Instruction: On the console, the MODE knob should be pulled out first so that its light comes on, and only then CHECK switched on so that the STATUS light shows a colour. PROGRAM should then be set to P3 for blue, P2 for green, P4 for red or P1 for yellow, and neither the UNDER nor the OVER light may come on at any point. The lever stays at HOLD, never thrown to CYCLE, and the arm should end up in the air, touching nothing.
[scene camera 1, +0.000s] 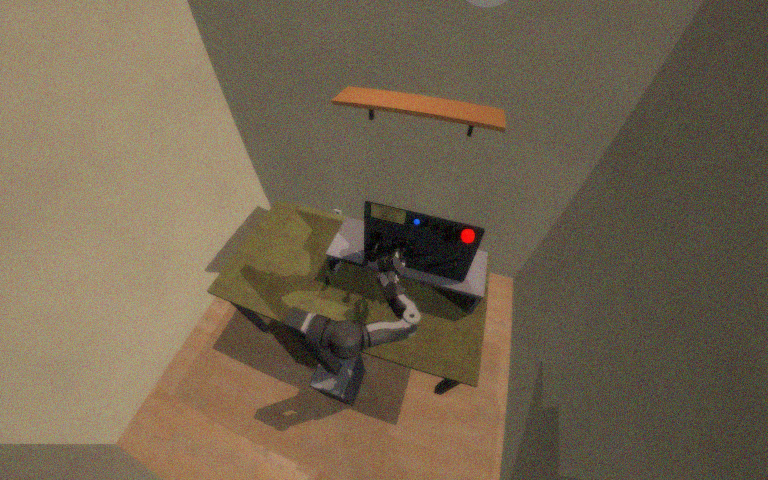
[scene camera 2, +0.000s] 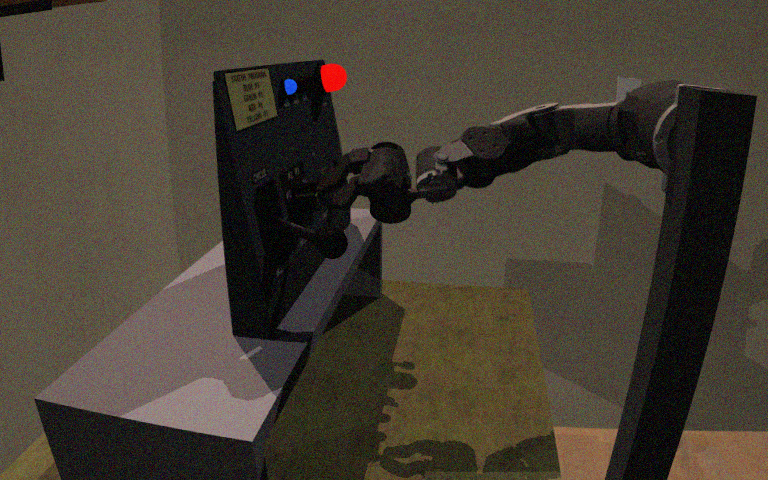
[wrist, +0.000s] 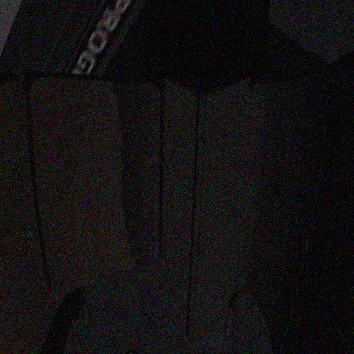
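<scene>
The console (scene camera 1: 421, 251) (scene camera 2: 237, 147) is dark and upright. A small blue light (scene camera 1: 416, 221) (scene camera 2: 290, 86) and a large red light (scene camera 1: 467, 236) (scene camera 2: 333, 77) glow near its top; their labels are unreadable. No other lit lamp is visible. My gripper (scene camera 1: 387, 253) (scene camera 2: 323, 191) is shut with nothing held, close to the console's lower face; contact is unclear. The closed fingers fill much of the wrist view, beside partial PROGRAM lettering (wrist: 102, 37). The lever's ball (scene camera 2: 330, 243) sticks out low, below the CYCLE label (scene camera 2: 259, 176). PROGRAM's setting, MODE and CHECK cannot be made out in the dark.
A yellow colour-code card (scene camera 1: 388, 213) (scene camera 2: 250, 99) is on the console's upper left. The console stands on a pale raised platform (scene camera 1: 345, 243) (scene camera 2: 141, 345) on the green table (scene camera 1: 447, 345) (scene camera 2: 470, 339). An orange shelf (scene camera 1: 419, 105) is on the wall above.
</scene>
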